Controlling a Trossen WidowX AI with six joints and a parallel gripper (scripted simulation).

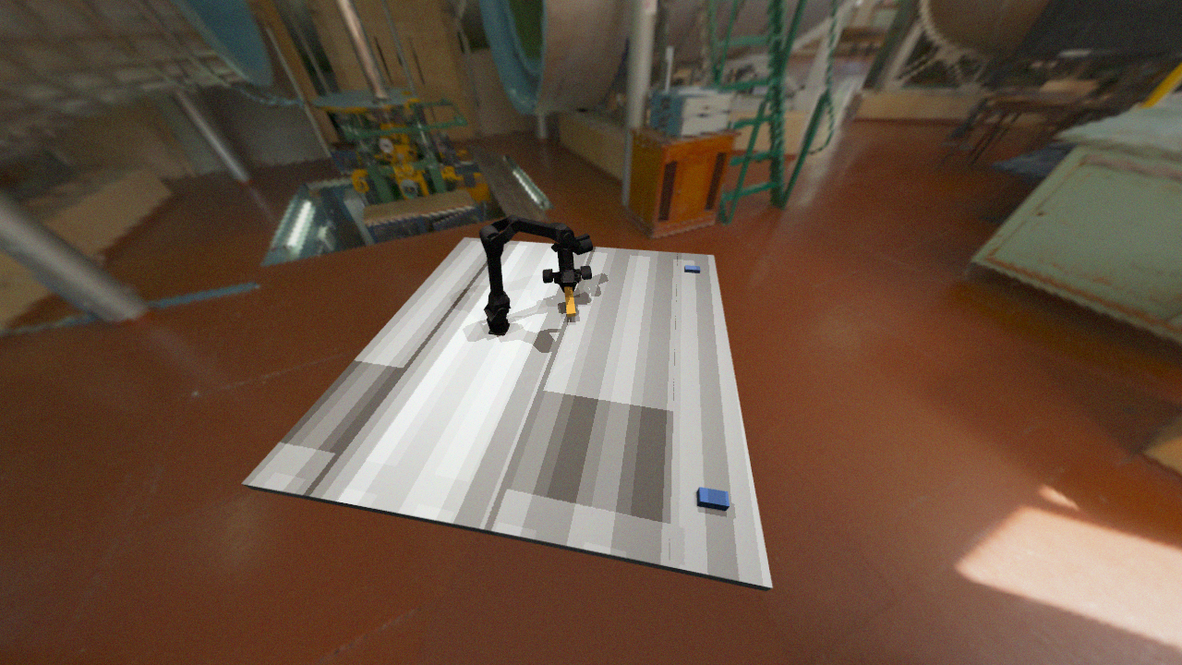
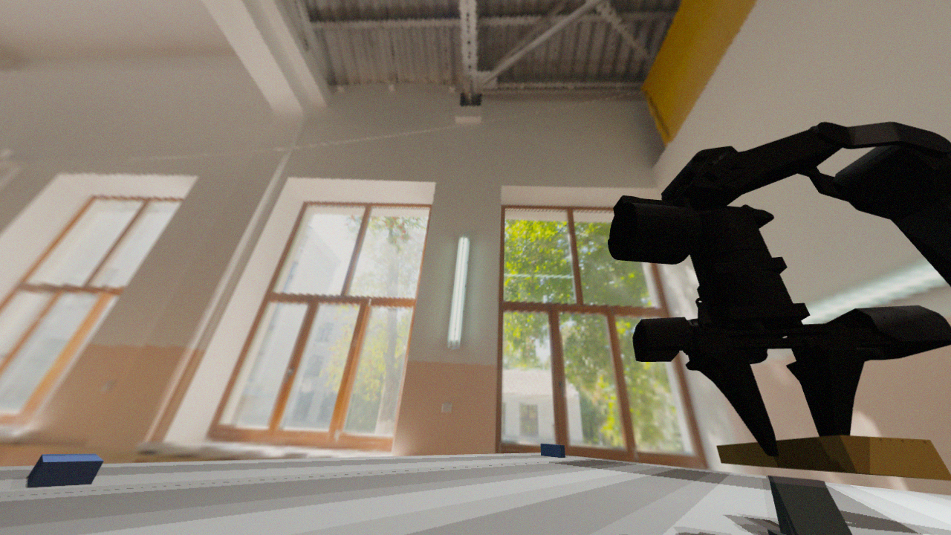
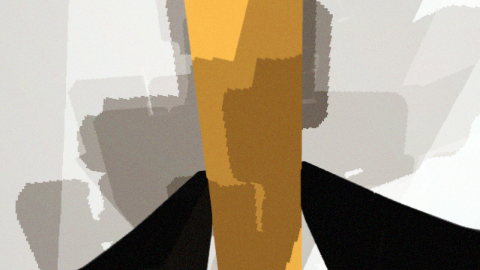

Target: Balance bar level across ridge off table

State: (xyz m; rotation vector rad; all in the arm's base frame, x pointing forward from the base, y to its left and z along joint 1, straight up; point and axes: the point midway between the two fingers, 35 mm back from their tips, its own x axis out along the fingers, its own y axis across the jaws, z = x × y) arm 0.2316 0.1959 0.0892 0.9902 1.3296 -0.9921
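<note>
Now: the yellow bar 3 cm to the right of my gripper tip and 1 cm ahead of it.
</note>
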